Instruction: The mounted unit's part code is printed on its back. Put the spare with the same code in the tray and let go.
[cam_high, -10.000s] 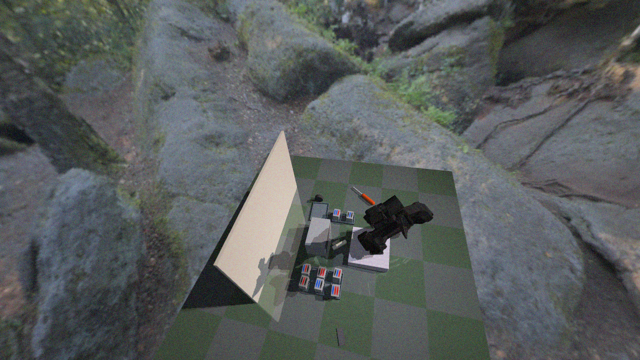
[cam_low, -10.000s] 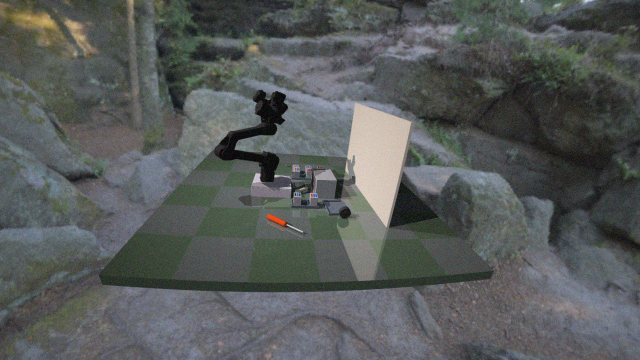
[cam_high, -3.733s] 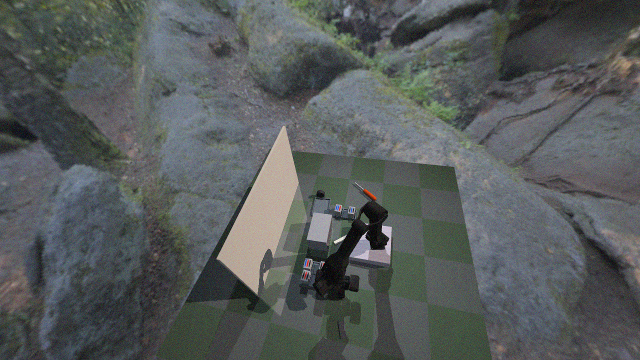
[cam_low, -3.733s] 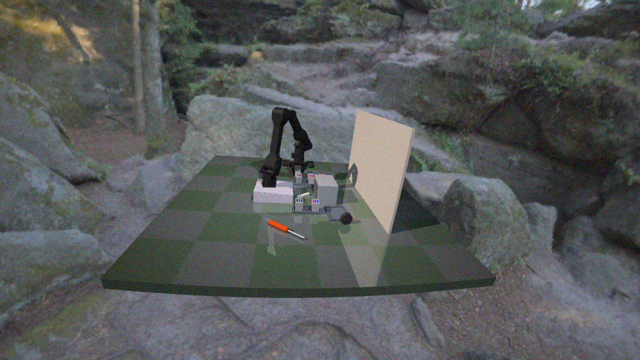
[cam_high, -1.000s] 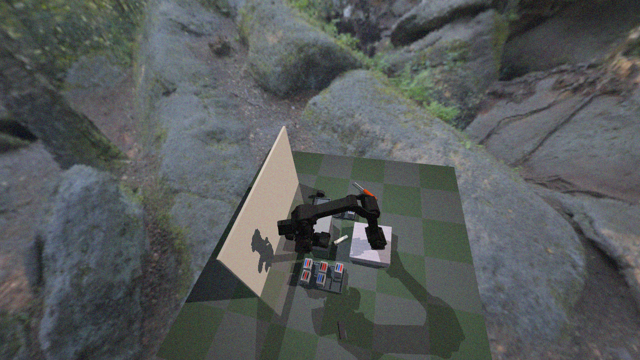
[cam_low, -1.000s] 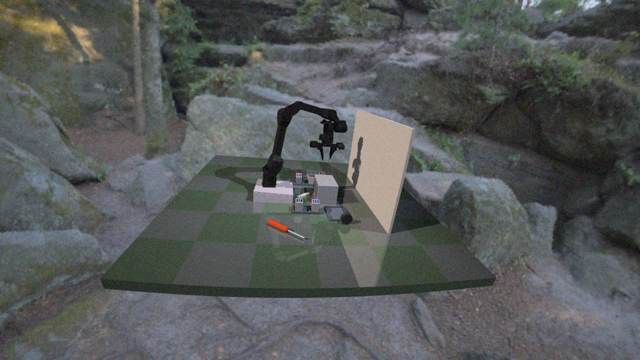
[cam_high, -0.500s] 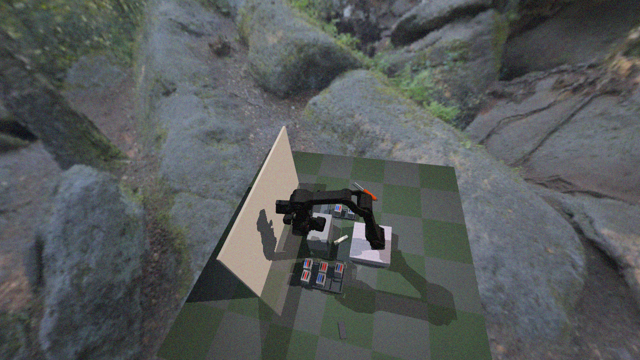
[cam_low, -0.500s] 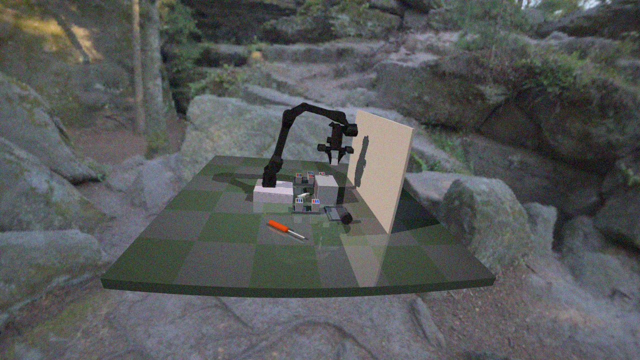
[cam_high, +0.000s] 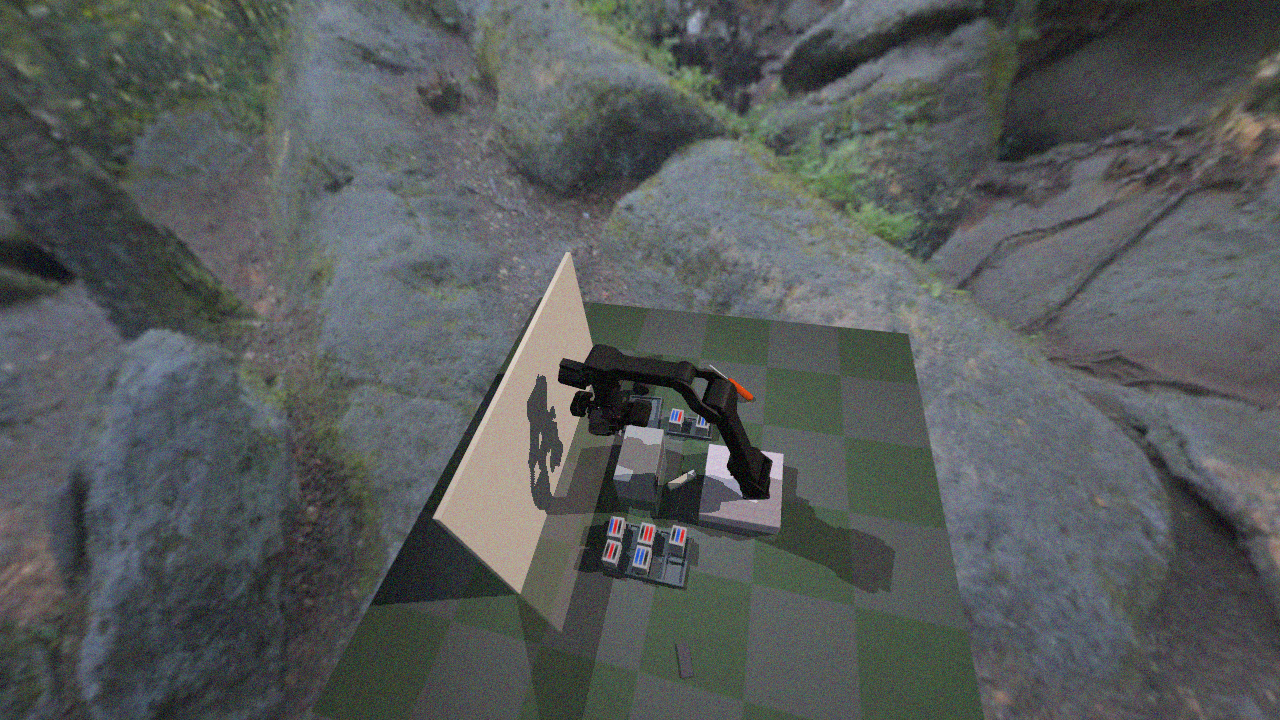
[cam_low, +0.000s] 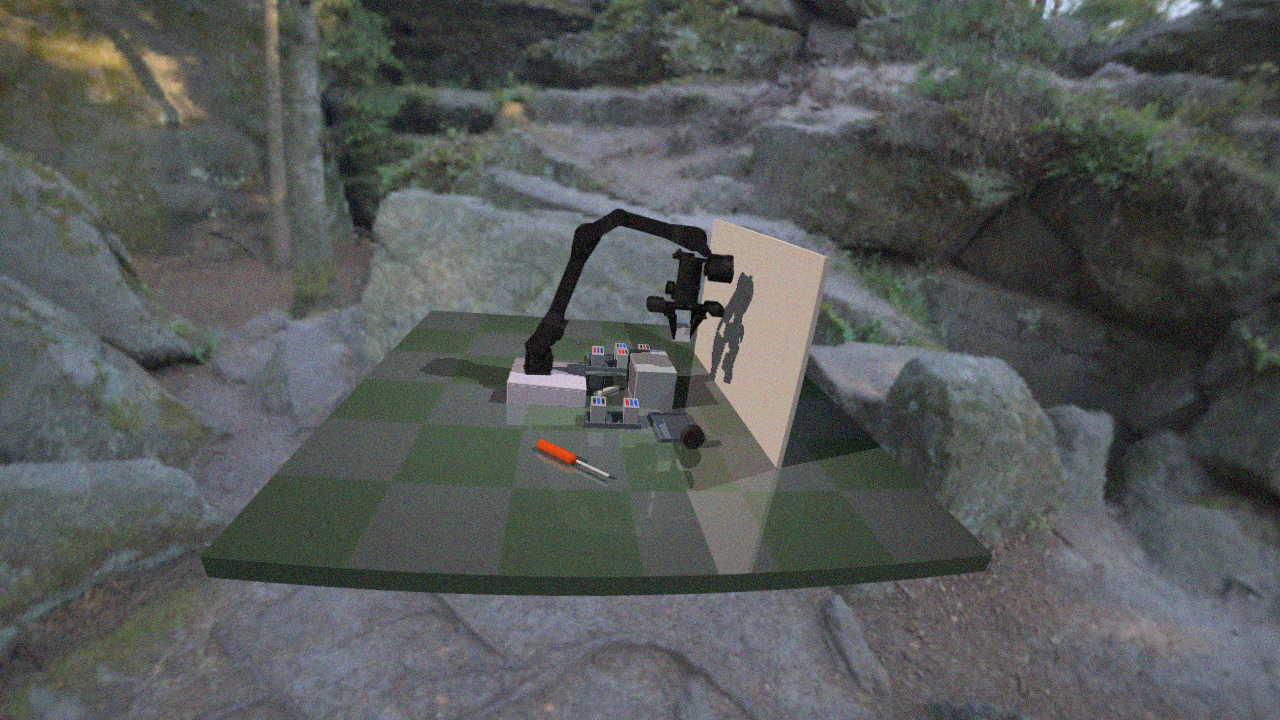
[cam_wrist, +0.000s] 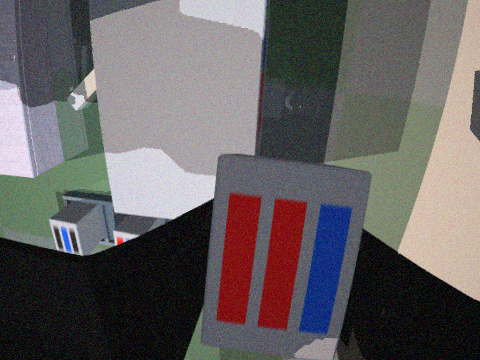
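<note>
Now: the dark tray 160 mm below my gripper tip, 150 mm to the right of it and 50 mm behind it. The rest, counted from my gripper tip: grey mounted unit 120 mm below, 50 mm behind, 40 mm to the left; then beige wall panel 170 mm ahead, 60 mm above.
</note>
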